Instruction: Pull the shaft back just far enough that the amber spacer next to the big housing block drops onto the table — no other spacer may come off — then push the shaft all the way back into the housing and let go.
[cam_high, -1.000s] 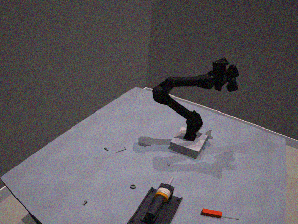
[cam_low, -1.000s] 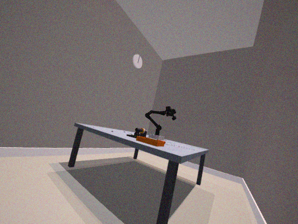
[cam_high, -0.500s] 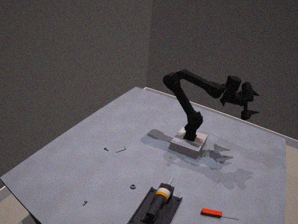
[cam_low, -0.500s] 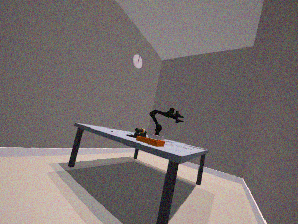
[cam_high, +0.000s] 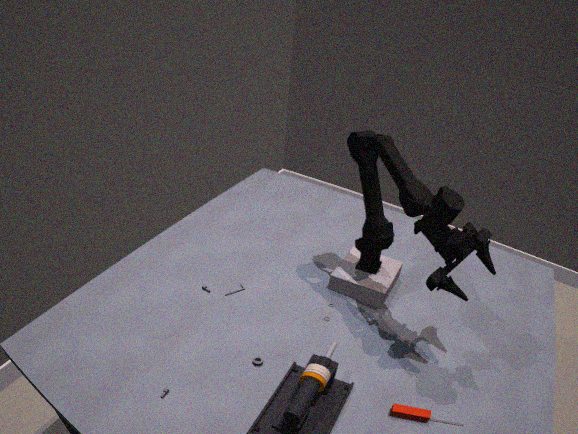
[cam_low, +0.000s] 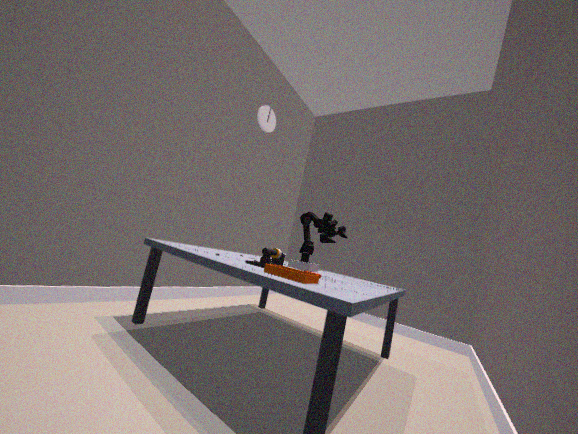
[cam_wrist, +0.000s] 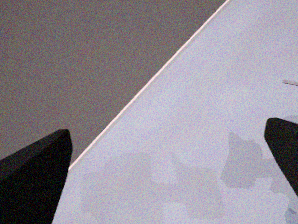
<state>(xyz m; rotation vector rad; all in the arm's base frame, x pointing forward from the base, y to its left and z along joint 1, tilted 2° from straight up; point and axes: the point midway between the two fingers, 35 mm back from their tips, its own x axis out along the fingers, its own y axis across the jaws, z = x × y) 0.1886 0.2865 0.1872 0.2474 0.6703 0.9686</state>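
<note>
My gripper tip is now 280 mm to the left of the pale grey shaft, 230 mm short of it and 160 mm above it. The rest, counted from my gripper tip: thin hex key: 600 mm to the right, 240 mm below, 20 mm ahead; then red-handled screwdriver: 230 mm below, 210 mm ahead, 10 mm to the right.
</note>
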